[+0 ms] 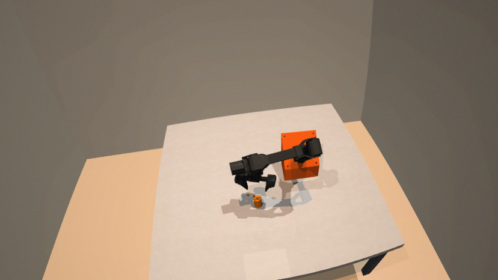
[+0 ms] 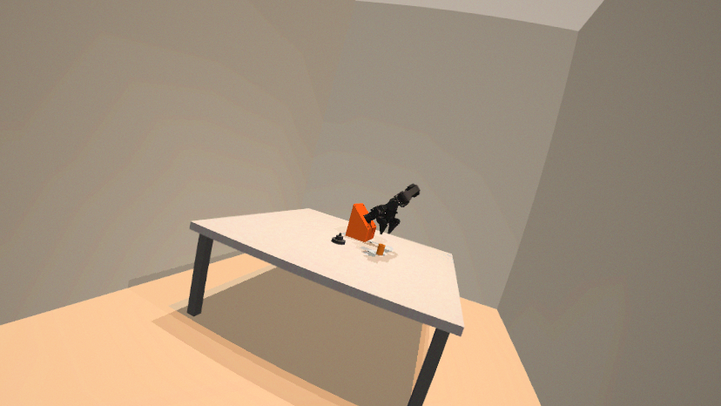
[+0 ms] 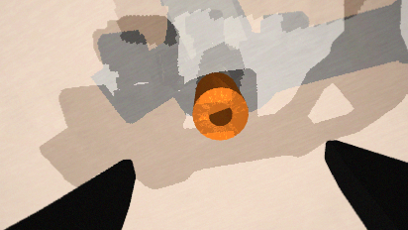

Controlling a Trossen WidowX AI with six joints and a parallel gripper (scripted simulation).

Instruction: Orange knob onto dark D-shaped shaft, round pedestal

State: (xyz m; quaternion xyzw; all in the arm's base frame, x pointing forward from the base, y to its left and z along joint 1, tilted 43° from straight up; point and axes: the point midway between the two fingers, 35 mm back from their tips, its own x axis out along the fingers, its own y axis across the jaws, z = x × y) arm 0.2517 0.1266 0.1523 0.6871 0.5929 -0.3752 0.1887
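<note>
Now: the orange knob 9 cm below my gripper tip. The rest, counted from my gripper tip: pedestal: 6 cm ahead, 25 cm to the right, 9 cm below.
</note>
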